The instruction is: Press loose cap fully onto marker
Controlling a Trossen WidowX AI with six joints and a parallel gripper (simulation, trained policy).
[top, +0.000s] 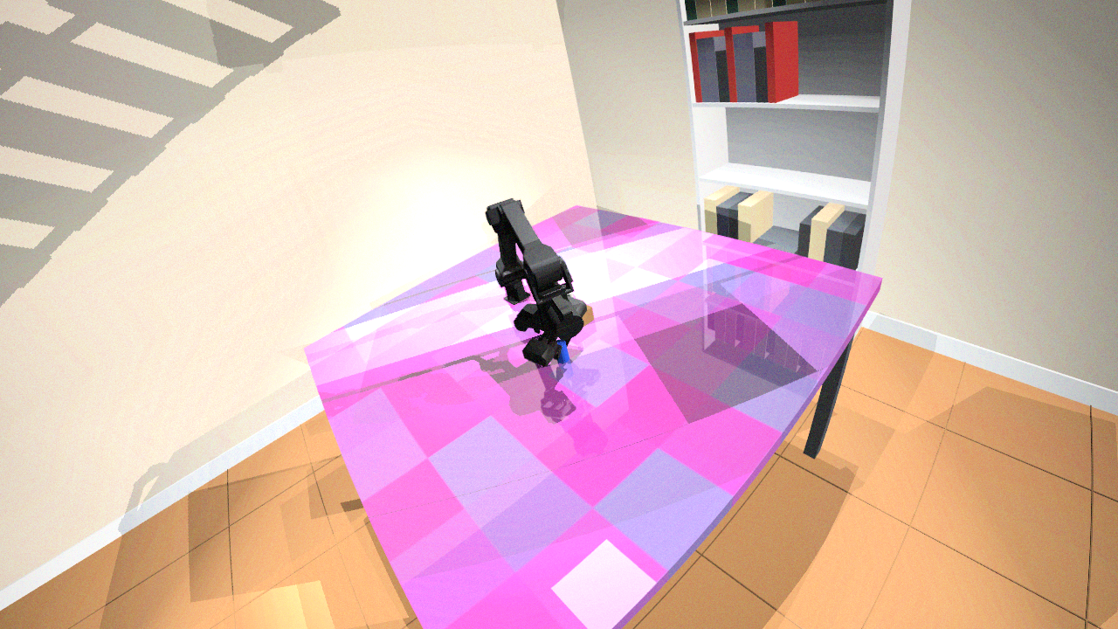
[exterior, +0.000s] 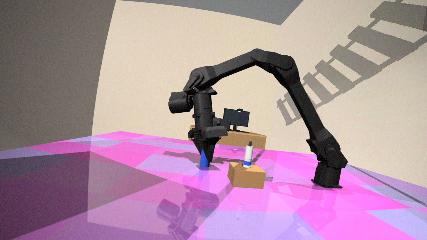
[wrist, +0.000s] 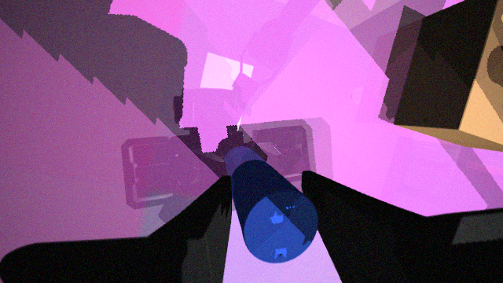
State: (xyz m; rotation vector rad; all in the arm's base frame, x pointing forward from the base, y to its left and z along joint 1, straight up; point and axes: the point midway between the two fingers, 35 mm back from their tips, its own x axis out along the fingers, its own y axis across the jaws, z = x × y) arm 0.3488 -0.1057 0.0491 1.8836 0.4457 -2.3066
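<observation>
Now: the tan holder block 9 cm behind my gripper tip and 12 cm to the left of it. From my gripper tip the other things lie so: blue cap: 1 cm ahead, 1 cm above.
</observation>
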